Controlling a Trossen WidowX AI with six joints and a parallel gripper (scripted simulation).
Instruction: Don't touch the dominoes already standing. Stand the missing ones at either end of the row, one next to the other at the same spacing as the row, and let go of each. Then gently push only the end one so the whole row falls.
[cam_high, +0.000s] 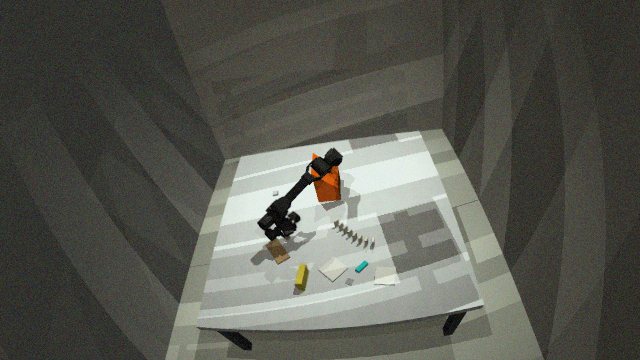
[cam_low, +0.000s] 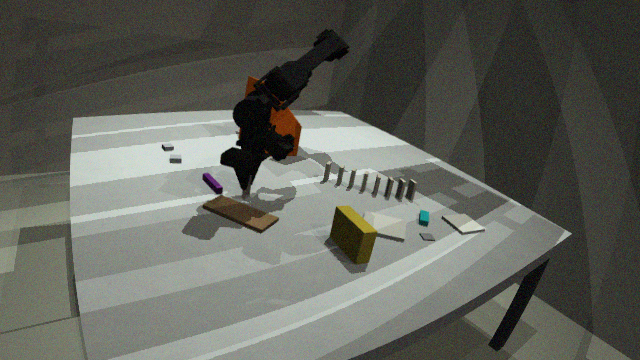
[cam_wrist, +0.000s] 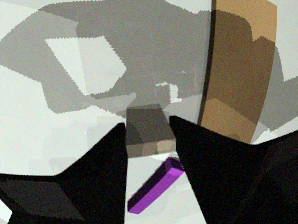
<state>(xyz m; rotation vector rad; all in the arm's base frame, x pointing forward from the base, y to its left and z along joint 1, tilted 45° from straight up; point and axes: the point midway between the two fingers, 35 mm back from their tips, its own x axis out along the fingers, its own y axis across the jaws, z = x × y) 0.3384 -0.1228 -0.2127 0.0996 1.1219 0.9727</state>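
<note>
Now: gripper tip 70 mm past the purple bar, 50 mm to the left of it and 20 mm above it. The rest, counted from my gripper tip: brown board (70 mm ahead, 50 mm to the right, 20 mm below); then yellow block (260 mm ahead, 80 mm to the left, 10 mm above); then teal piece (350 mm to the left, 230 mm ahead, 20 mm below).
</note>
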